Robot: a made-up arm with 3 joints. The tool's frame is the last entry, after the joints.
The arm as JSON. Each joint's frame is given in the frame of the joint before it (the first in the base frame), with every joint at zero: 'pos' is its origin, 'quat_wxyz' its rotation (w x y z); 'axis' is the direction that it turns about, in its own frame. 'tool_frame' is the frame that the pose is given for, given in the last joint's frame.
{
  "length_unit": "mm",
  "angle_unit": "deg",
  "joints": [
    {
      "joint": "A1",
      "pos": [
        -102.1,
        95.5,
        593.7
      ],
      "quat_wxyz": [
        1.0,
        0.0,
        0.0,
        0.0
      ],
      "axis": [
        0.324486,
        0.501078,
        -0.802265
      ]
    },
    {
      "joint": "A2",
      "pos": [
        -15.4,
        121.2,
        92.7
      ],
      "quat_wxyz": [
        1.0,
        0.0,
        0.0,
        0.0
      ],
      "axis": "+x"
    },
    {
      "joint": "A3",
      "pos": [
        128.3,
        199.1,
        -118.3
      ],
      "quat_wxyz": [
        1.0,
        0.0,
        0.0,
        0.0
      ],
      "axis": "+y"
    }
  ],
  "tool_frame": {
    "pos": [
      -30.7,
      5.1,
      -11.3
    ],
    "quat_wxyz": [
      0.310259,
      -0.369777,
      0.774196,
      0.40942
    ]
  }
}
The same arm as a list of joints. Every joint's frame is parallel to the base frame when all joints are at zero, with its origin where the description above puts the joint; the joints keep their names.
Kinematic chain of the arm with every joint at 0, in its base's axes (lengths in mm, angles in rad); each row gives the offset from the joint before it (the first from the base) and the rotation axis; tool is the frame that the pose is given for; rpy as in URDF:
A1: xyz -102.1 95.5 593.7 axis 0.324486 0.501078 -0.802265
A2: xyz -15.4 121.2 92.7 axis +x
A3: xyz 128.3 199.1 -118.3 axis +y
tool: xyz -30.7 5.1 -11.3 rpy 2.4333 0.8998 -2.6038

